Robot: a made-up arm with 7 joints. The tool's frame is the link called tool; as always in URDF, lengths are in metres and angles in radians. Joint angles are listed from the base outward.
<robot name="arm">
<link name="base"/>
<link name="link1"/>
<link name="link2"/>
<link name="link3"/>
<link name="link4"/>
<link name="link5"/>
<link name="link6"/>
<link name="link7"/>
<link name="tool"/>
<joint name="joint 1" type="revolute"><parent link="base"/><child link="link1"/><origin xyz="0.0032 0.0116 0.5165" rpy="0.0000 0.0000 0.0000"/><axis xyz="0 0 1"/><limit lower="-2.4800" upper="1.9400"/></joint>
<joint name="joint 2" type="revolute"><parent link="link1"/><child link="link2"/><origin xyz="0.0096 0.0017 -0.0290" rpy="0.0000 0.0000 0.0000"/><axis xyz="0 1 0"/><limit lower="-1.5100" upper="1.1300"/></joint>
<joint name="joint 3" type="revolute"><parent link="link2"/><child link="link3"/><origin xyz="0.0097 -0.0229 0.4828" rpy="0.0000 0.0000 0.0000"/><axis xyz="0 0 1"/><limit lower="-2.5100" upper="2.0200"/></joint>
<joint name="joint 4" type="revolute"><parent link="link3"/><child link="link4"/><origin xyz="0.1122 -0.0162 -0.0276" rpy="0.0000 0.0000 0.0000"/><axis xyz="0 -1 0"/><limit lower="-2.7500" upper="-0.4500"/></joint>
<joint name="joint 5" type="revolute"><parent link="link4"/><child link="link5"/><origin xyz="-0.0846 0.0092 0.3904" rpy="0.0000 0.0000 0.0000"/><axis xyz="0 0 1"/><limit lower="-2.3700" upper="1.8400"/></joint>
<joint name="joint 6" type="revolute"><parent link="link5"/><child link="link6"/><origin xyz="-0.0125 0.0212 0.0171" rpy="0.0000 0.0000 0.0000"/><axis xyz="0 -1 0"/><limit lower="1.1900" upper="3.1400"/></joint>
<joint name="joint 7" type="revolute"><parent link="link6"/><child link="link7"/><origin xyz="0.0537 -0.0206 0.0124" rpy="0.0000 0.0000 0.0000"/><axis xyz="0 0 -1"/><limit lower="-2.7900" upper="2.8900"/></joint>
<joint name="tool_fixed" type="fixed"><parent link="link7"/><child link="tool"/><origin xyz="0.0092 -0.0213 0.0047" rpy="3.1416 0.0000 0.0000"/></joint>
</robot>
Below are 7 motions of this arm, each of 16 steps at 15 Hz.
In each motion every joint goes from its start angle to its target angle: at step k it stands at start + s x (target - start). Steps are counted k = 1, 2, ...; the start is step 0. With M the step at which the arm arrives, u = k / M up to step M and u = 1 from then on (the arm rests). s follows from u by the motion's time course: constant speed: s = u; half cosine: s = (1 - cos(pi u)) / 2; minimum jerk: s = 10 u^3 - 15 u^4 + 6 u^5.
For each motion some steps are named. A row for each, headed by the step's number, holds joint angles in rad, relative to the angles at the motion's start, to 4 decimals.
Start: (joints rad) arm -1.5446 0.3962 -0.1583 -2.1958 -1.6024 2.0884 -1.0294
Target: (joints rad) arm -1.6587 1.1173 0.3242 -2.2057 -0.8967 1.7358 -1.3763
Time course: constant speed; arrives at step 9
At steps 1, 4, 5, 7, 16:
1: -0.0127 0.0801 0.0536 -0.0011 0.0784 -0.0392 -0.0385
4: -0.0507 0.3205 0.2144 -0.0044 0.3136 -0.1567 -0.1542
5: -0.0634 0.4006 0.2681 -0.0055 0.3921 -0.1959 -0.1927
7: -0.0887 0.5609 0.3753 -0.0077 0.5489 -0.2742 -0.2698
16: -0.1141 0.7211 0.4825 -0.0099 0.7057 -0.3526 -0.3469

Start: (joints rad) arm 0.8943 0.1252 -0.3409 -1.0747 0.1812 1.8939 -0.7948
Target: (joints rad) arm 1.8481 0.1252 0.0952 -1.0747 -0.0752 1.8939 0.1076
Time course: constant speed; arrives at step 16
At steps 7, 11, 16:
7: 0.4173 0.0000 0.1908 0.0000 -0.1122 0.0000 0.3948
11: 0.6557 0.0000 0.2998 0.0000 -0.1763 0.0000 0.6204
16: 0.9538 0.0000 0.4361 0.0000 -0.2564 0.0000 0.9024

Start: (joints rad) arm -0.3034 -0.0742 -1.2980 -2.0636 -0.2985 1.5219 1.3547
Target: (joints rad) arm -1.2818 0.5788 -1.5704 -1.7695 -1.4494 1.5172 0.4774
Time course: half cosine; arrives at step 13
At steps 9, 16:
9: -0.7671 0.5120 -0.2136 0.2306 -0.9023 -0.0037 -0.6878
16: -0.9784 0.6530 -0.2724 0.2941 -1.1509 -0.0047 -0.8773

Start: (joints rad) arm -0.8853 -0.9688 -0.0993 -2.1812 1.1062 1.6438 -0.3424
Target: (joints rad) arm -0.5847 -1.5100 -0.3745 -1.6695 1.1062 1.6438 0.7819
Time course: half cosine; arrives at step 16
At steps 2, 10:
2: 0.0114 -0.0206 -0.0105 0.0195 0.0000 0.0000 0.0428
10: 0.2078 -0.3742 -0.1903 0.3538 0.0000 0.0000 0.7773

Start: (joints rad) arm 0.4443 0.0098 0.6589 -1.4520 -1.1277 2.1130 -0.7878
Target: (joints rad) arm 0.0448 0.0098 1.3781 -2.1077 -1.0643 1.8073 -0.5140
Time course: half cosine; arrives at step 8
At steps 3, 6, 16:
3: -0.1233 0.0000 0.2220 -0.2024 0.0196 -0.0944 0.0845
6: -0.3410 0.0000 0.6139 -0.5597 0.0541 -0.2609 0.2337
16: -0.3995 0.0000 0.7192 -0.6557 0.0634 -0.3057 0.2738

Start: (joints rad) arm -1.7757 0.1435 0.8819 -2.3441 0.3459 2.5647 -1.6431
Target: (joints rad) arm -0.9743 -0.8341 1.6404 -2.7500 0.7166 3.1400 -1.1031
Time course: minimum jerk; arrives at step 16
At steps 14, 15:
14: 0.7885 -0.9619 0.7463 -0.3994 0.3647 0.5661 0.5313
15: 0.7996 -0.9754 0.7568 -0.4050 0.3699 0.5740 0.5388

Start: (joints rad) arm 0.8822 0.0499 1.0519 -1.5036 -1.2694 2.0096 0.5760
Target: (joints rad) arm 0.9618 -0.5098 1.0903 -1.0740 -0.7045 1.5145 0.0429
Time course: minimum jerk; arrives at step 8
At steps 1, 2, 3, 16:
1: 0.0013 -0.0090 0.0006 0.0069 0.0091 -0.0079 -0.0086
2: 0.0082 -0.0579 0.0040 0.0445 0.0585 -0.0513 -0.0552
3: 0.0219 -0.1540 0.0106 0.1182 0.1555 -0.1363 -0.1467
16: 0.0796 -0.5597 0.0384 0.4296 0.5649 -0.4951 -0.5331

